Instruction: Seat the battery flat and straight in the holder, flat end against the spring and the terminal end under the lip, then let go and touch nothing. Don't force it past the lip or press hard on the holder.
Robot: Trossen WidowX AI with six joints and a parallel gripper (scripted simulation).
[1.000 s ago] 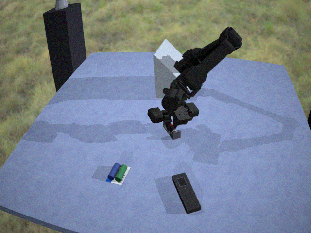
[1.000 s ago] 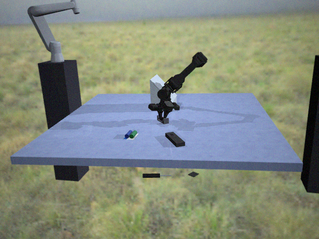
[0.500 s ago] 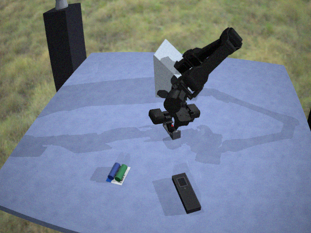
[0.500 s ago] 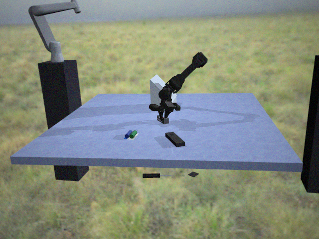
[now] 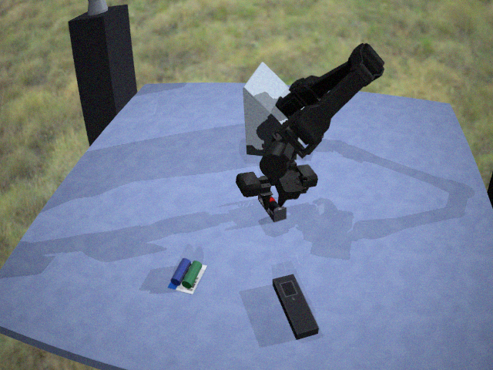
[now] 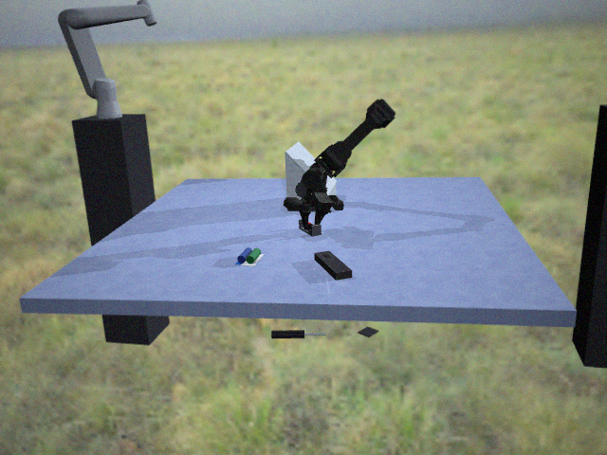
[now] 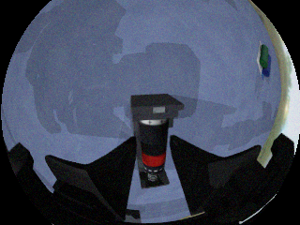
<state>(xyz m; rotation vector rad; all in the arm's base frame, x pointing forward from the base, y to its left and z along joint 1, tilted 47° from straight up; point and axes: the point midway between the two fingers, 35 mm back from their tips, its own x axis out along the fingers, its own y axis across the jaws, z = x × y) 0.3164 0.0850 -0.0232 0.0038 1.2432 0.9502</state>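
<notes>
The battery lies 1 cm above my gripper tip. Also, from my gripper tip: black remote-like slab 30 cm ahead, 12 cm to the left, 1 cm above.
</notes>
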